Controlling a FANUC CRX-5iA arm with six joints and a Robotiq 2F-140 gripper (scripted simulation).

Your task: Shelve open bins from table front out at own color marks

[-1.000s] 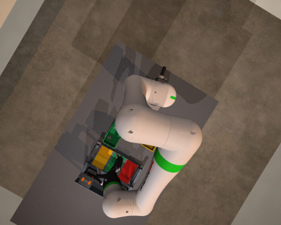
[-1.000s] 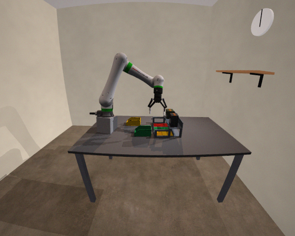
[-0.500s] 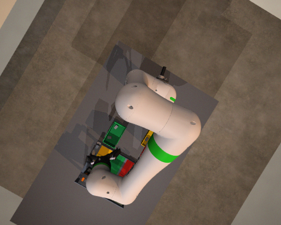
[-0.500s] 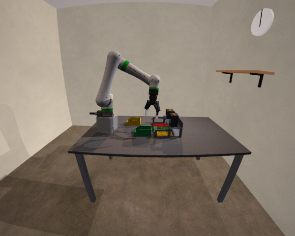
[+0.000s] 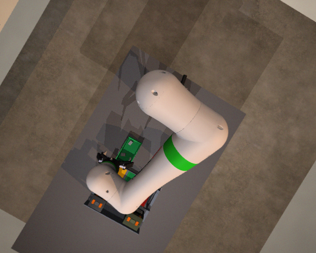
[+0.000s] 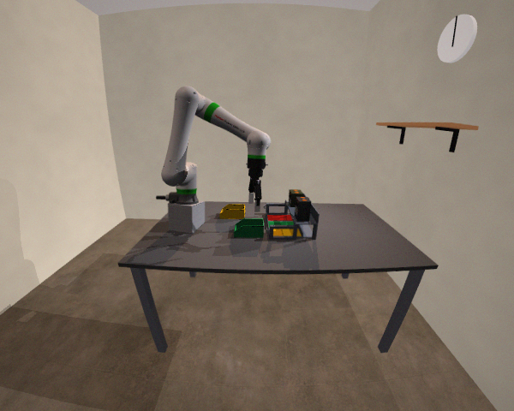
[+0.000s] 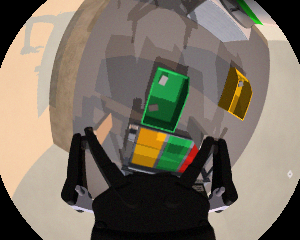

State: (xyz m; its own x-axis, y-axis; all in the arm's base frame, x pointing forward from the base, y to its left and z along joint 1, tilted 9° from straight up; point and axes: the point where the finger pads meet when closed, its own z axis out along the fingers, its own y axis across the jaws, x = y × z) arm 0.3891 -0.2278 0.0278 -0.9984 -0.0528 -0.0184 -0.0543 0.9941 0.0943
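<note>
Right now my hand is 15 cm above the green bin, 4 cm to the right of it and 2 cm past it. Also, from my hand: yellow-marked place 19 cm ahead, 18 cm below; red mark 23 cm to the left, 23 cm ahead, 18 cm below; yellow bin 32 cm to the left, 15 cm below, 9 cm behind.
</note>
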